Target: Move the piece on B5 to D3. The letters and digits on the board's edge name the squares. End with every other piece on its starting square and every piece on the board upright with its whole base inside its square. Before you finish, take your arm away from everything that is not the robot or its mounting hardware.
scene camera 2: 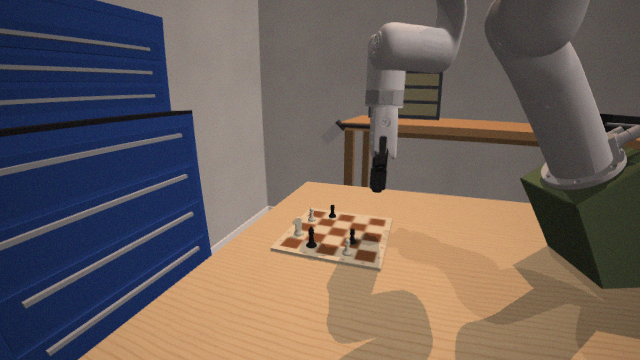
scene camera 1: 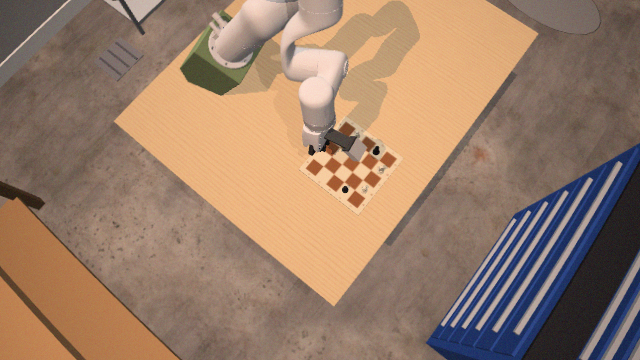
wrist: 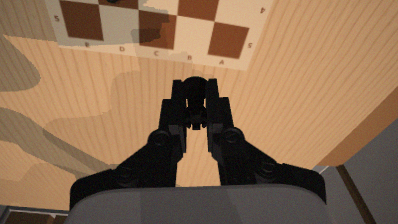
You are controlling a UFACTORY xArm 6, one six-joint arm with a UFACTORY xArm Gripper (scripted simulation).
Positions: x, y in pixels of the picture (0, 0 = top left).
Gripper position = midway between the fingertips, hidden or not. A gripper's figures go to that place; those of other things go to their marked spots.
Labels:
My gripper [wrist: 195, 95] is 0.14 m from the lens. A chessboard [wrist: 228, 41] is 0.23 m from the lens.

